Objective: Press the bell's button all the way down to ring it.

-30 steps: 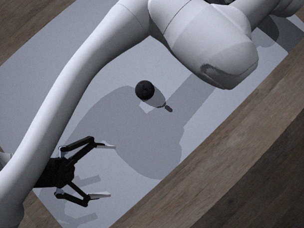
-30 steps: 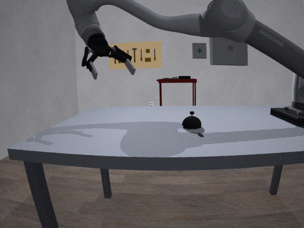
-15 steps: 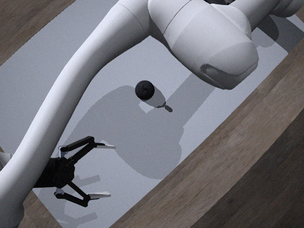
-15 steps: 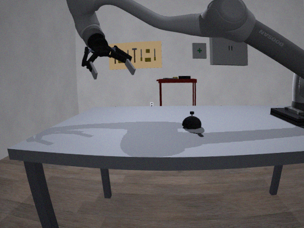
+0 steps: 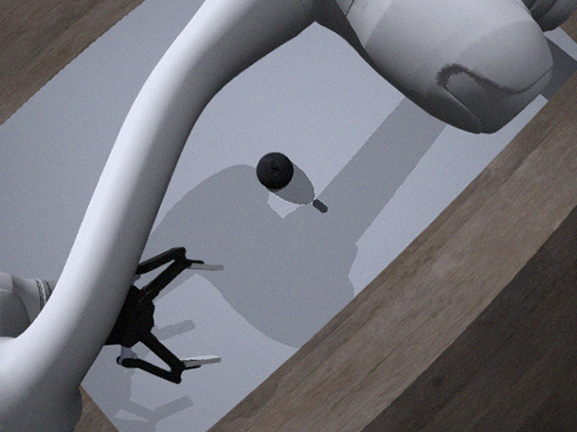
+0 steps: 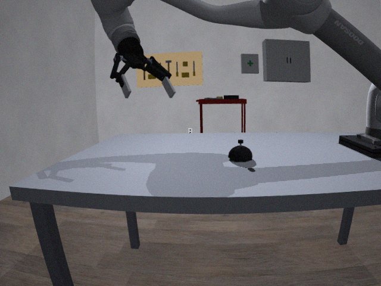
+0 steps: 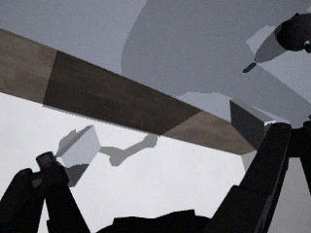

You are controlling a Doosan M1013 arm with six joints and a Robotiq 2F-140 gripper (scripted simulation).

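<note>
My hand is 26 cm past the bell button, 18 cm above it and 16 cm to the left of it. Round my hand: black dome bell 26 cm behind, 19 cm below, 16 cm to the right.
</note>
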